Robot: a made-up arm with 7 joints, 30 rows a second.
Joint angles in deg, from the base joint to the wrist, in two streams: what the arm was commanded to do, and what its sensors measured. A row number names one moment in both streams.
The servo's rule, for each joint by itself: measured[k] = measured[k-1] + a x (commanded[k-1-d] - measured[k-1]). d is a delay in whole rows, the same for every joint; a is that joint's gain. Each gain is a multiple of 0.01, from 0.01 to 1. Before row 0 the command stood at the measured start. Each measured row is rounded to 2 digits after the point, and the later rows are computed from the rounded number. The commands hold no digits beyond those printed.
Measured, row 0:
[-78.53 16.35 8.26 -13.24 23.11 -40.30 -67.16]
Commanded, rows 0 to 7:
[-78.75 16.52 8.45 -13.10 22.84 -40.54 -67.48]
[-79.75 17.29 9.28 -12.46 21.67 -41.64 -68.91]
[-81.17 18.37 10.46 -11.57 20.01 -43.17 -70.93]
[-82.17 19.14 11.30 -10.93 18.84 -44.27 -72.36]
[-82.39 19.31 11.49 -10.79 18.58 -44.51 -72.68]
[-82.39 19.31 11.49 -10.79 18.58 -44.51 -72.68]
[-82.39 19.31 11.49 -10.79 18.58 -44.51 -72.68]
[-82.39 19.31 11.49 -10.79 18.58 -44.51 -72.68]
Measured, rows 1 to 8:
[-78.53 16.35 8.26 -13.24 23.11 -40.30 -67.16]
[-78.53 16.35 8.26 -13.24 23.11 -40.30 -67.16]
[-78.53 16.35 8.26 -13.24 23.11 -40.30 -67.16]
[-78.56 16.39 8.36 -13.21 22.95 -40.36 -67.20]
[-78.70 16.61 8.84 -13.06 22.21 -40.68 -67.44]
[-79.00 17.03 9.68 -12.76 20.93 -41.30 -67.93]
[-79.38 17.54 10.52 -12.39 19.72 -42.04 -68.55]
[-79.74 17.96 11.02 -12.07 19.06 -42.66 -69.13]
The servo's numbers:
d 3
a 0.12 0.24 0.52 0.20 0.58 0.25 0.14

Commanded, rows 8 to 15:
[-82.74 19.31 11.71 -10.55 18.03 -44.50 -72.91]
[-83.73 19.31 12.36 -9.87 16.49 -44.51 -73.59]
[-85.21 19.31 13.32 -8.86 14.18 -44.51 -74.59]
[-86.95 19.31 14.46 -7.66 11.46 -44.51 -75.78]
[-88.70 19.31 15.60 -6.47 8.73 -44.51 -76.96]
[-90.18 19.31 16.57 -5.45 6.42 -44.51 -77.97]
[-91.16 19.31 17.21 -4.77 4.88 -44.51 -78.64]
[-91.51 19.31 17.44 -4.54 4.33 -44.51 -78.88]
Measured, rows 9 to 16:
[-80.06 18.28 11.26 -11.81 18.78 -43.12 -69.63]
[-80.34 18.53 11.38 -11.61 18.66 -43.47 -70.06]
[-80.59 18.72 11.44 -11.45 18.61 -43.73 -70.43]
[-80.85 18.86 11.58 -11.27 18.27 -43.92 -70.78]
[-81.20 18.97 11.99 -10.99 17.24 -44.07 -71.17]
[-81.68 19.05 12.68 -10.56 15.47 -44.18 -71.65]
[-82.31 19.11 13.61 -9.98 13.14 -44.26 -72.23]
[-83.08 19.16 14.64 -9.28 10.58 -44.32 -72.89]

